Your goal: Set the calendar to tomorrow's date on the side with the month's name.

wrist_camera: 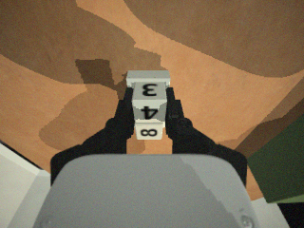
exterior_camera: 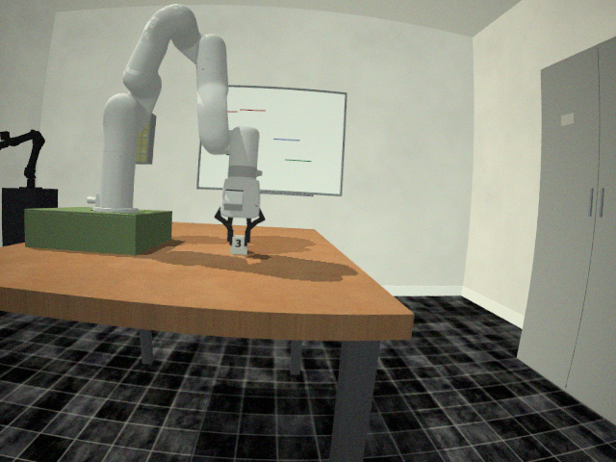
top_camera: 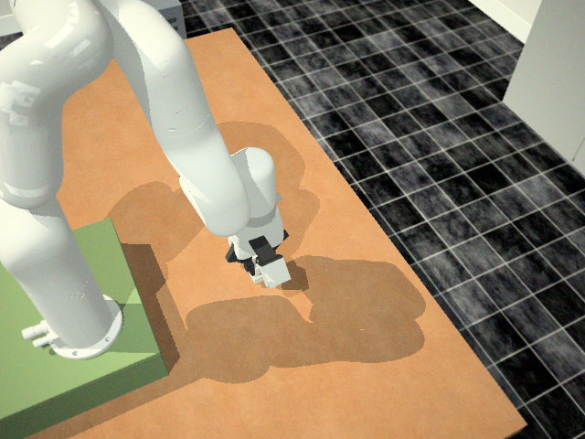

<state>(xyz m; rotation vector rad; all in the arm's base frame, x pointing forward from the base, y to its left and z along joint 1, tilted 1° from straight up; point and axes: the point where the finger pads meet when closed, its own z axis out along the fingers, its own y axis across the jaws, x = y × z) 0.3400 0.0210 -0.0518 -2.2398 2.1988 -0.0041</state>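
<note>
My gripper is now 10 mm above the calendar cube. From my hand the other things lie so: calendar tray 30 mm below, 20 mm to the left.
</note>
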